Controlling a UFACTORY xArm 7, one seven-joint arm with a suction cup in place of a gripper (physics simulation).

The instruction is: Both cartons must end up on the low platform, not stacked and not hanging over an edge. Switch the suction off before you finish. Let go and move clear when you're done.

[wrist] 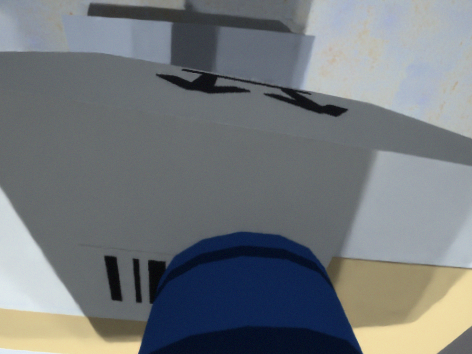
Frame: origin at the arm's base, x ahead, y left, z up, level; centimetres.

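Seen in the pictures: end effector, tool point: (243, 251).
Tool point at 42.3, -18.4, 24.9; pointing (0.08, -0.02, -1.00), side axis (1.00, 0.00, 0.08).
Observation:
A point is followed by its place in that frame, as x, y, z.
A white carton (220, 175), mostly in grey shadow, fills much of the wrist view. It has a barcode on its near top part, black arrow marks on its far side face and a tan band along the near part. My blue suction cup (245, 295) is on the carton's top face and holds it; the cup hides part of the barcode. Beyond the carton's far side, a flat blue-grey surface (260, 57) {47.3, -14.4, 3.7}, which looks like the low platform, shows in part. The carton hides the rest of it. The second carton cannot be made out.
A mottled pale surface (390, 60) {66.1, -15.3, -1.1} lies to the right of the blue-grey surface and also shows at the upper left. A grey shape (255, 9) with a dark strip along its near side is at the top edge. A dark grey corner (462, 342) shows at the lower right.

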